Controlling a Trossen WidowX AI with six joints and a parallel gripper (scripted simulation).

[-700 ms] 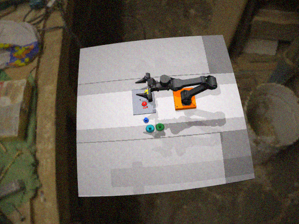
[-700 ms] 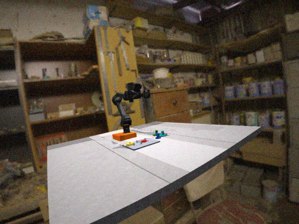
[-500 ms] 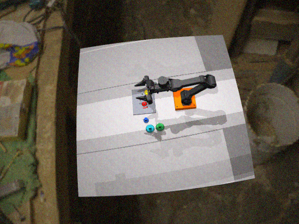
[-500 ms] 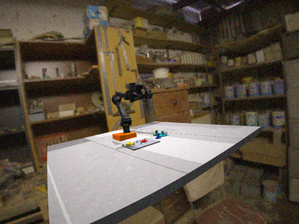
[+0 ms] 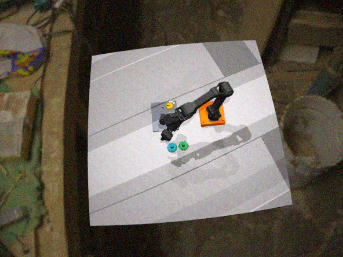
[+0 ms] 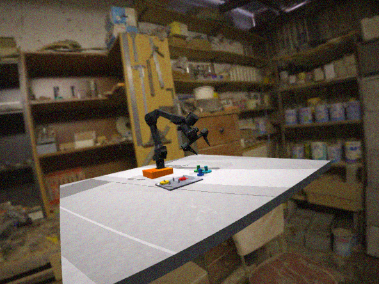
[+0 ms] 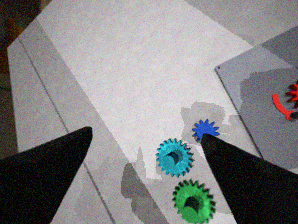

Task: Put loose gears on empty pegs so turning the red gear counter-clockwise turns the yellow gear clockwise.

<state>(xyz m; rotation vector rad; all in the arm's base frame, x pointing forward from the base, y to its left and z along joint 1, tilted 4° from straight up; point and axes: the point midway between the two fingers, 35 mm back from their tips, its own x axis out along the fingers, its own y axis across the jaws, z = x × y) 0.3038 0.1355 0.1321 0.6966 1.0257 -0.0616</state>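
Right now my gripper tip is 130 mm above the green gear, 110 mm past it and 20 mm to the right of it. Also, from my gripper tip: teal gear 130 mm below, 40 mm behind, 30 mm to the left; then red gear 170 mm to the right, 130 mm below, 10 mm behind; then blue gear 130 mm below, 40 mm to the right, 10 mm behind.
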